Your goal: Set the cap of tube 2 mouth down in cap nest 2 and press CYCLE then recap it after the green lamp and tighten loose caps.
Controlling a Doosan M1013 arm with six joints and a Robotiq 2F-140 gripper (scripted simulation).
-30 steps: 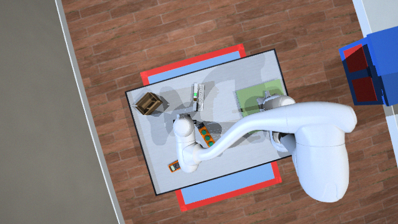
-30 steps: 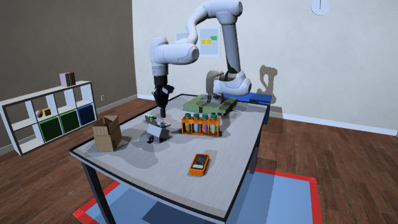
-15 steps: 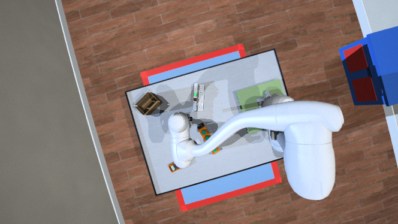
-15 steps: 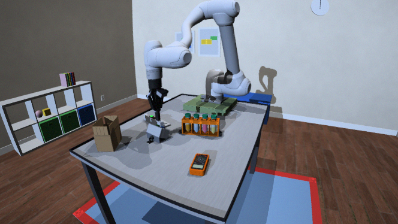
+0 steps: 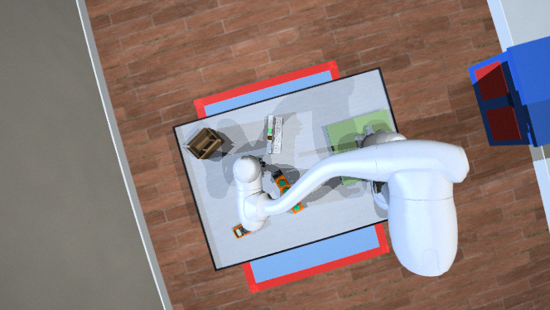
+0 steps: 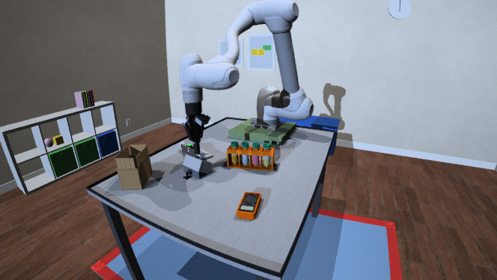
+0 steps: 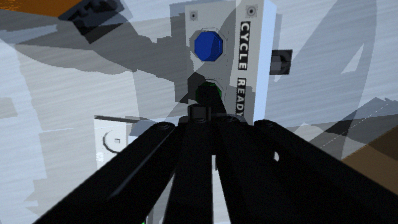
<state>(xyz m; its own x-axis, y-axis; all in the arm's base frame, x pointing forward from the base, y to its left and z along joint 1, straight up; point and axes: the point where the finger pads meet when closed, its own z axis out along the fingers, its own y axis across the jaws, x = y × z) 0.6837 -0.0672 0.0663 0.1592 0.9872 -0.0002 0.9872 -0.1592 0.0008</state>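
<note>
My gripper is now 50 mm above the green key. Round my hand: blue key 50 mm below, 40 mm to the left, 10 mm ahead; then key housing 60 mm below, 20 mm to the left, 20 mm ahead.
</note>
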